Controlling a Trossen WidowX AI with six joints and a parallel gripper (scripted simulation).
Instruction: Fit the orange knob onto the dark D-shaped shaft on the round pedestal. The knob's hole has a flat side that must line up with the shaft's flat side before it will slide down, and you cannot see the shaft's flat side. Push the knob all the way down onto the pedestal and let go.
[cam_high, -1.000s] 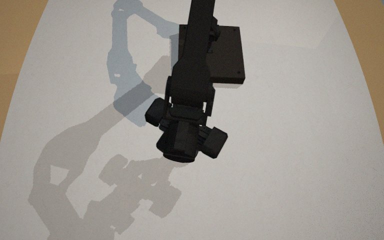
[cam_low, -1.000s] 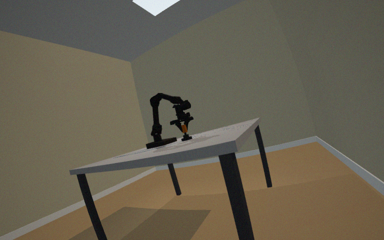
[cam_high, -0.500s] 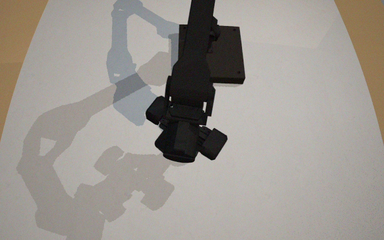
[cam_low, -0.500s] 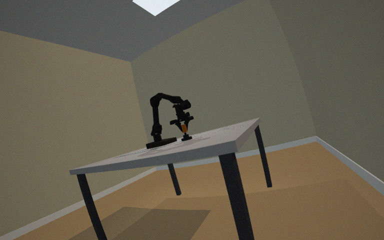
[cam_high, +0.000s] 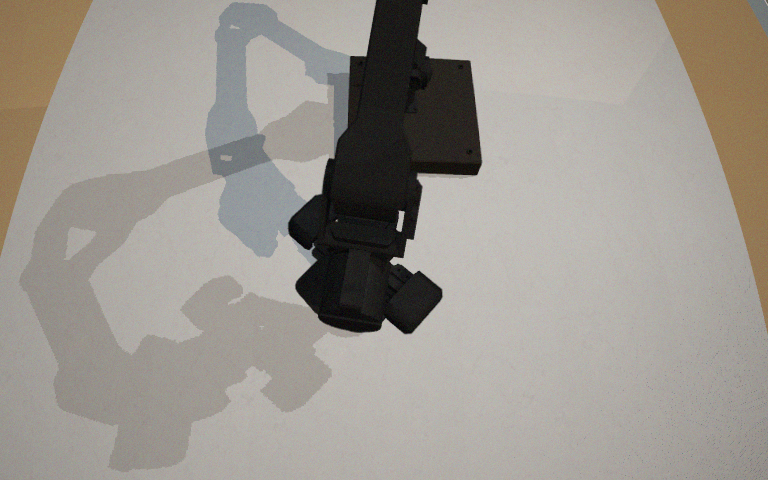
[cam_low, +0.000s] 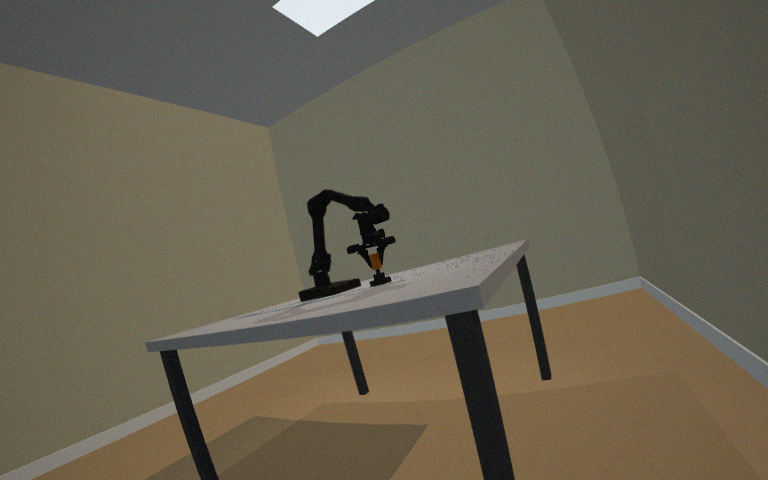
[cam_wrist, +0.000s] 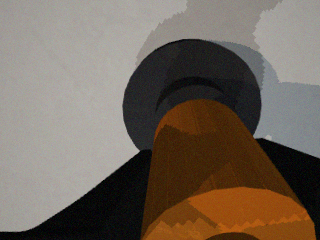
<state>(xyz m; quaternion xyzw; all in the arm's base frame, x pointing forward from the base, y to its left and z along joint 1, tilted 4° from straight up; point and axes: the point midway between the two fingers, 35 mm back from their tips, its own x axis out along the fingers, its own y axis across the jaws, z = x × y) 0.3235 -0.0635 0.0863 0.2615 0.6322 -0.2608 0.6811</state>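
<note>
Right now the orange knob is 2 cm above my gripper tip. Also, from my gripper tip: round dark pedestal (4 cm below).
</note>
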